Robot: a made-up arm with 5 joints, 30 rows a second.
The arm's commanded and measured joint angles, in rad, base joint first. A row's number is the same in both.
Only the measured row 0 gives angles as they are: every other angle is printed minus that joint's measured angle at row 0.
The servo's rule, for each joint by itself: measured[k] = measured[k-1] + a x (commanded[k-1-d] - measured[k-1]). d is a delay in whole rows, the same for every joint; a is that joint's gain. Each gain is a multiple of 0.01, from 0.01 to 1. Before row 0 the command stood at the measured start. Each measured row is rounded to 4 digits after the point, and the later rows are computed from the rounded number. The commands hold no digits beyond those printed.
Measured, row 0: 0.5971, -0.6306, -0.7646, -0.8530, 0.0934
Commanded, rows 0 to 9: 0.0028, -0.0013, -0.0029, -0.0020, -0.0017; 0.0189, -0.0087, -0.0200, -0.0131, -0.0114; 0.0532, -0.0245, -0.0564, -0.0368, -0.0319; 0.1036, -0.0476, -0.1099, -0.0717, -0.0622; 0.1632, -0.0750, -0.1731, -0.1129, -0.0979; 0.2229, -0.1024, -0.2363, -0.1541, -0.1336; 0.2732, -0.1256, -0.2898, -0.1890, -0.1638; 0.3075, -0.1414, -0.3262, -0.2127, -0.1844; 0.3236, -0.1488, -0.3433, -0.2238, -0.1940; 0.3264, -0.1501, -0.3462, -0.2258, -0.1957
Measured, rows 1 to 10: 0.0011, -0.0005, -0.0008, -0.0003, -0.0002; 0.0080, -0.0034, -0.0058, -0.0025, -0.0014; 0.0256, -0.0108, -0.0190, -0.0083, -0.0048; 0.0560, -0.0237, -0.0426, -0.0191, -0.0111; 0.0978, -0.0417, -0.0765, -0.0350, -0.0206; 0.1466, -0.0629, -0.1180, -0.0552, -0.0330; 0.1960, -0.0848, -0.1627, -0.0779, -0.0474; 0.2395, -0.1046, -0.2052, -0.1008, -0.0625; 0.2723, -0.1201, -0.2411, -0.1217, -0.0770; 0.2934, -0.1306, -0.2684, -0.1394, -0.0901
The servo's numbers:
d 0
a 0.39 0.35 0.26 0.17 0.11

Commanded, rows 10 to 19: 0.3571, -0.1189, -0.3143, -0.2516, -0.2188; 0.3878, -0.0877, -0.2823, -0.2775, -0.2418; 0.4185, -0.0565, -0.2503, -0.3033, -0.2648; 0.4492, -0.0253, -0.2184, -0.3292, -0.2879; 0.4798, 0.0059, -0.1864, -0.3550, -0.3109; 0.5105, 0.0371, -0.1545, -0.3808, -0.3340; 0.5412, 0.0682, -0.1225, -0.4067, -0.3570; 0.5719, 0.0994, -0.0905, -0.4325, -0.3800; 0.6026, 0.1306, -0.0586, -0.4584, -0.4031; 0.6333, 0.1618, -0.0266, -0.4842, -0.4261
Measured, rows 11 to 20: 0.3182, -0.1265, -0.2803, -0.1585, -0.1043; 0.3453, -0.1129, -0.2808, -0.1787, -0.1194; 0.3738, -0.0932, -0.2729, -0.1999, -0.1354; 0.4032, -0.0694, -0.2587, -0.2219, -0.1522; 0.4331, -0.0430, -0.2399, -0.2445, -0.1697; 0.4633, -0.0150, -0.2177, -0.2677, -0.1878; 0.4937, 0.0141, -0.1929, -0.2913, -0.2064; 0.5242, 0.0440, -0.1663, -0.3153, -0.2255; 0.5548, 0.0743, -0.1383, -0.3396, -0.2450; 0.5854, 0.1049, -0.1093, -0.3642, -0.2649
